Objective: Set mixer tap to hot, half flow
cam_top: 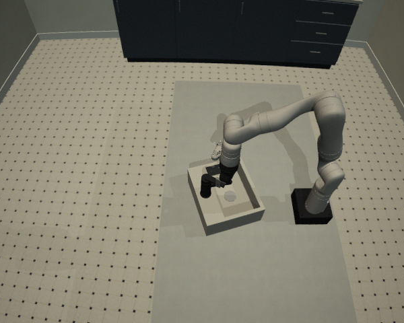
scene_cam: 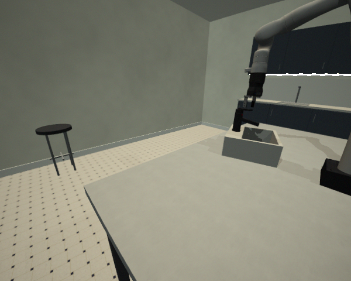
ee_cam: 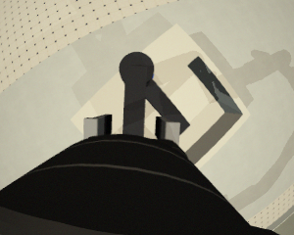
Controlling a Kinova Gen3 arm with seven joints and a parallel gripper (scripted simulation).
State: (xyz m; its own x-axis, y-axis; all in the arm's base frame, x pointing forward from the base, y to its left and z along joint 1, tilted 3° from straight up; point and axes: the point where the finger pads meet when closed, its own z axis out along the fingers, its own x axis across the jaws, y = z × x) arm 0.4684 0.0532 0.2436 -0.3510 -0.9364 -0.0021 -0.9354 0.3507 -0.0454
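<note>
Now: the lever 3 cm below my hand, 2 cm ahead of it and 1 cm to the right of it. Round my hand: sink basin (26 cm below, 7 cm to the right, 4 cm behind).
</note>
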